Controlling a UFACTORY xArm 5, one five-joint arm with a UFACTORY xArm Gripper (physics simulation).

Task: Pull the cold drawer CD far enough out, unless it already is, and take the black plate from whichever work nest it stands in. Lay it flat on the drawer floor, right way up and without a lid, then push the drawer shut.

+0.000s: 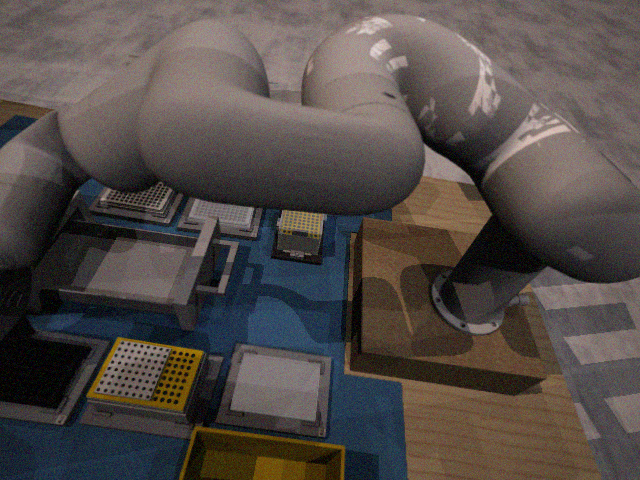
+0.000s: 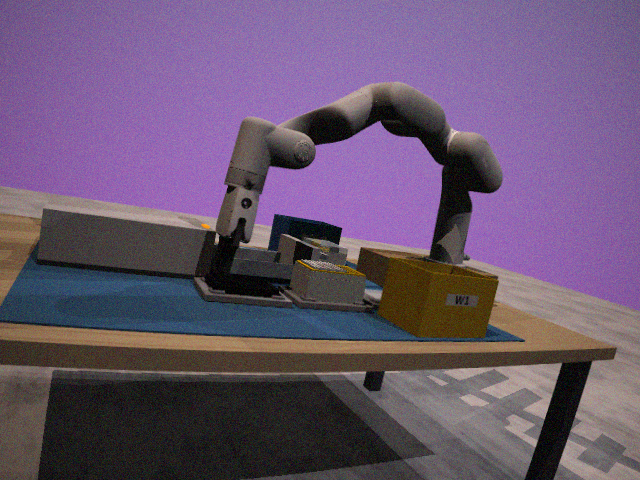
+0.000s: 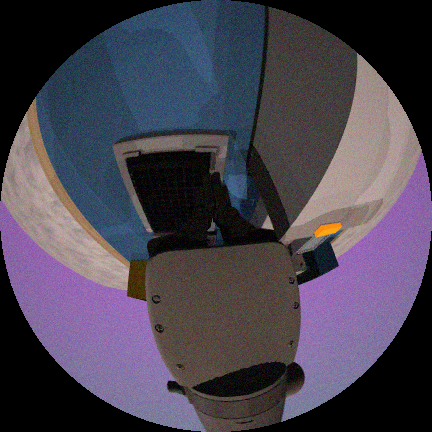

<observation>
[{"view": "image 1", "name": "yellow-topped tip rack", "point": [143,379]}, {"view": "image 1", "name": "pale flat piece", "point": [271,386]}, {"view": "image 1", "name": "cold drawer CD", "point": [87,262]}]
</observation>
